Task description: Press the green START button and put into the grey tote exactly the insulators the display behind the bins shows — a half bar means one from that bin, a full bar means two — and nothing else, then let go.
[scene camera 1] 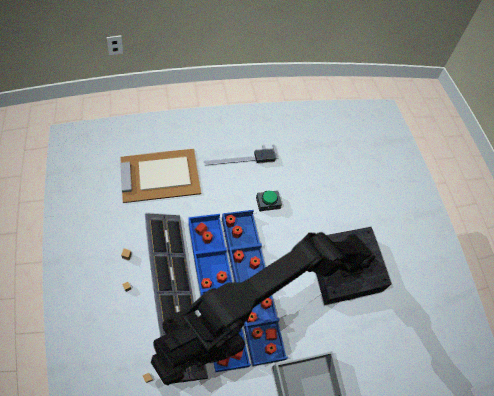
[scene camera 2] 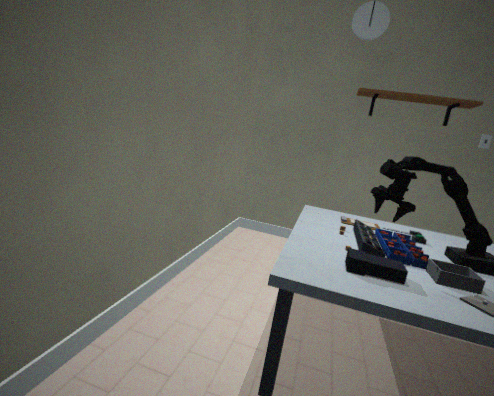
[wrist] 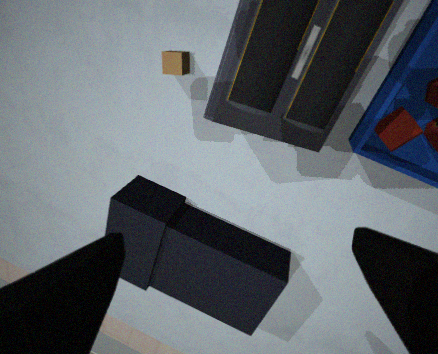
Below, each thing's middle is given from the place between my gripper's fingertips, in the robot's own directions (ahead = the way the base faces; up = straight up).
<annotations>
Right now the dark box [scene camera 2: 358,262] is 180 mm to the left of my hand, 150 mm below it and 20 mm ahead of it. Also, from my hand: grey tote [scene camera 1: 322,367]: 280 mm behind, 160 mm below, 50 mm to the left.
</annotations>
